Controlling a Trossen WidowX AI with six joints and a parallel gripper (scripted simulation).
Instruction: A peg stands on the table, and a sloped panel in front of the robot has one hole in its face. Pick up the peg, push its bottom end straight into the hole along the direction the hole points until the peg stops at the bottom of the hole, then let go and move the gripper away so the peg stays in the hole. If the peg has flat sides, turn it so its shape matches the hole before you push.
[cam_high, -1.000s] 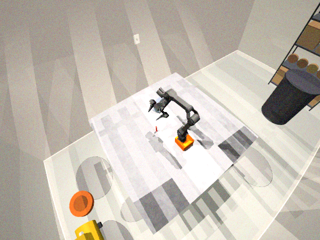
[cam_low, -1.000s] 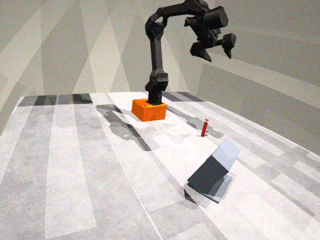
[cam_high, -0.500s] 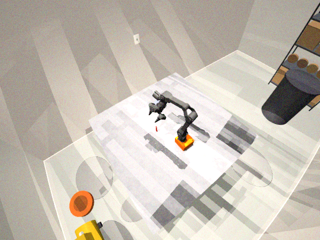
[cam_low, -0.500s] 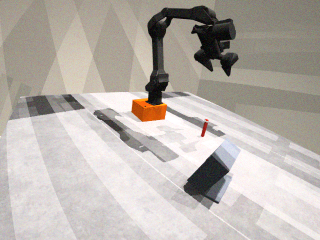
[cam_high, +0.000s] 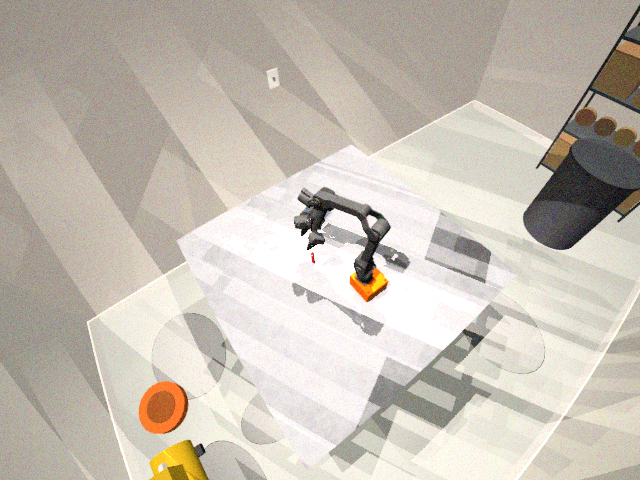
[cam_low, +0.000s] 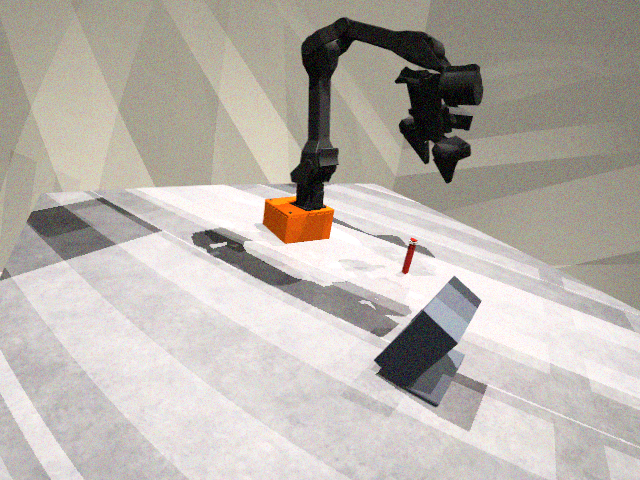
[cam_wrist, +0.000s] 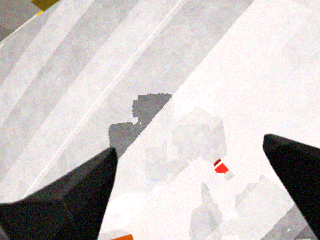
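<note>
Now: the red peg 170 mm below my gripper tip, 40 mm to the right of it and 10 mm ahead of it. From my gripper tip the other things lie so: sloped panel (270 mm to the right, 190 mm ahead, 160 mm below).
</note>
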